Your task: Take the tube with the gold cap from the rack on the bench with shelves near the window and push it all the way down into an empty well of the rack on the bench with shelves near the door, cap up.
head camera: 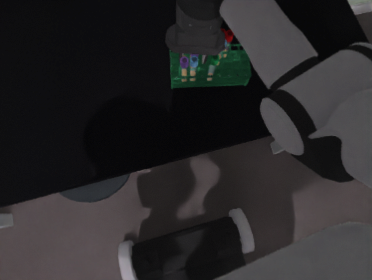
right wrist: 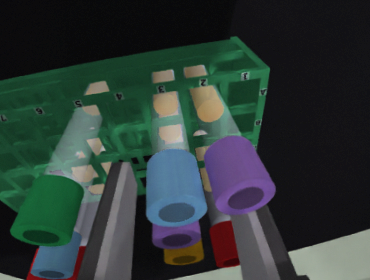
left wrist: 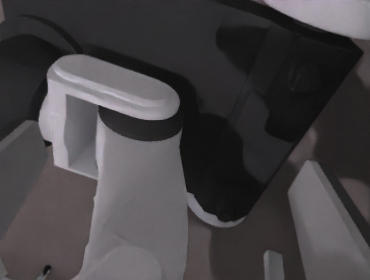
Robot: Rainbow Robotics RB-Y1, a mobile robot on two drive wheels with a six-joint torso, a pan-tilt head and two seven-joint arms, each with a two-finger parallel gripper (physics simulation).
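Pixels of known places: left gripper, fingertip midpoint: (left wrist: 172, 158); right gripper, fingertip midpoint: (head camera: 192, 59) (right wrist: 179, 170); robot's base, origin of the base link: (head camera: 186, 244).
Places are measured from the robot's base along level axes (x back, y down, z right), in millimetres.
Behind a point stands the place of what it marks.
Note:
The tube with the gold cap (right wrist: 184, 254) {x -504, y -882, z 139 mm} stands in column 3 of the green rack (head camera: 236, 76) {x -431, y -818, z 229 mm} (right wrist: 65, 74) {x -442, y -776, z 190 mm}, at the bottom of the right wrist view, behind a purple-capped and a blue-capped tube. My right gripper (right wrist: 179, 170) {x -487, y -848, z 131 mm} is partly open and empty. It hangs over the rack, its fingers on either side of the column 3 caps in that view; the right finger's tip is hidden behind a purple cap. In the head view its dark body hides the rack's far part, and the gold cap does not show. My left gripper (left wrist: 172, 158) {x 145, y -562, z -237 mm} is wide open and empty, away from the rack. The other rack does not show.
Near the fingers stand tubes with a blue cap (right wrist: 176, 187) {x -457, y -878, z 124 mm}, purple caps (right wrist: 239, 175) {x -460, y -879, z 106 mm} (right wrist: 176, 235) {x -482, y -882, z 134 mm}, a green cap (right wrist: 47, 210) {x -453, y -877, z 168 mm} and red caps (right wrist: 225, 245) {x -524, y -875, z 122 mm}. The rack stands on a black bench top (head camera: 65, 100) {x -507, y -763, z -198 mm}. A round dark grey object (head camera: 95, 189) {x -379, y -31, z -370 mm} shows under the bench's near edge.

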